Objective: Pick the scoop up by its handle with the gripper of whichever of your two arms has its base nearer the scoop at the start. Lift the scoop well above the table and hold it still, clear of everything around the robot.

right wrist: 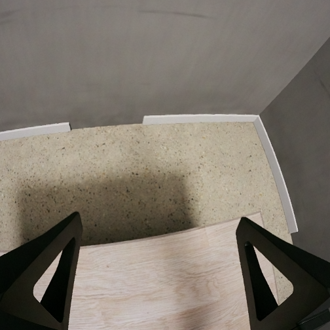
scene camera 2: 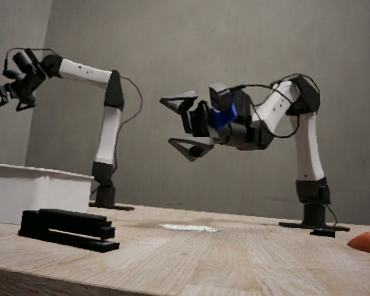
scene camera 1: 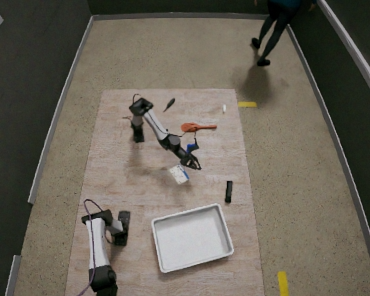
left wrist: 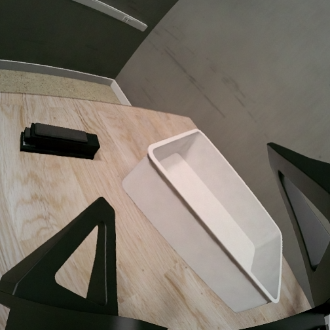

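Pixels of known places: left gripper, fingertip midpoint: [scene camera 2: 164, 118] [scene camera 1: 198, 169]; right gripper, fingertip midpoint: [scene camera 2: 6, 109]; left arm's base, link origin: [scene camera 2: 313, 228] [scene camera 1: 138, 130]; right arm's base, link origin: [scene camera 2: 104, 207] [scene camera 1: 122, 228].
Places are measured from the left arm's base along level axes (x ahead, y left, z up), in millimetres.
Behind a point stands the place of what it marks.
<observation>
The orange-red scoop [scene camera 1: 189, 127] {z 29, x 364, y -68 mm} lies on the table in scene camera 1, its wide part toward the left arm's base and its thin handle pointing right. Part of the scoop [scene camera 2: 361, 242] {z 15, x 393, y -92 mm} shows at the right edge of scene camera 2. My left gripper [scene camera 1: 199, 167] {z 217, x 324, y -460 mm} [scene camera 2: 167, 121] {z 217, x 324, y -460 mm} [left wrist: 181, 181] is open and empty, raised above the table, below and apart from the scoop in scene camera 1. My right gripper [scene camera 2: 11, 105] {z 318, x -214, y -1070 mm} [right wrist: 161, 224] is open and empty, raised at the far left of scene camera 2, far from the scoop. The scoop does not show in either wrist view.
A white tray [scene camera 1: 156, 245] {z 96, x 22, y -794 mm} [left wrist: 177, 187] and a black stapler [scene camera 1: 229, 191] {z 40, x 502, y -576 mm} [scene camera 2: 67, 230] {z 18, x 526, y -563 mm} [left wrist: 60, 141] stand on the table. A white-and-blue flat item [scene camera 1: 178, 174] {z 2, x 220, y -389 mm} [scene camera 2: 190, 228] {z 2, x 235, y -386 mm} lies near the left gripper. A dark pointed item [scene camera 1: 170, 104] {z 22, x 269, y 169 mm} and a small white item [scene camera 1: 224, 108] {z 18, x 664, y 53 mm} lie beyond the scoop.
</observation>
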